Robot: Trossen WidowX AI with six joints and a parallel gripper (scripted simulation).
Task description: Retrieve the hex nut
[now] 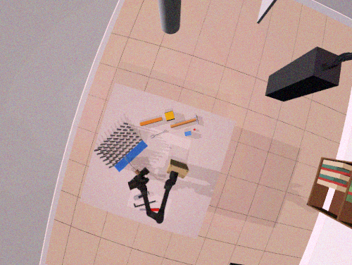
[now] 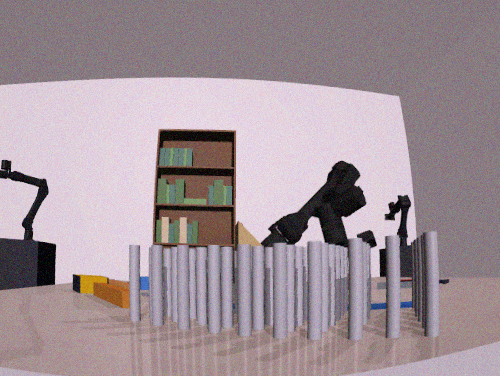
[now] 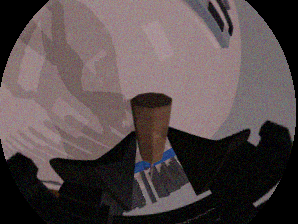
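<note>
The grey block is 80 mm behind my gripper tip, 220 mm to the left of it and 20 mm below it. Round my gripper tip: red-handled tool (180 mm behind, 350 mm to the left, 30 mm below); blue taped strip (130 mm ahead, 140 mm to the right, 30 mm below); orange bar (20 mm ahead, 520 mm to the right, 20 mm below).
</note>
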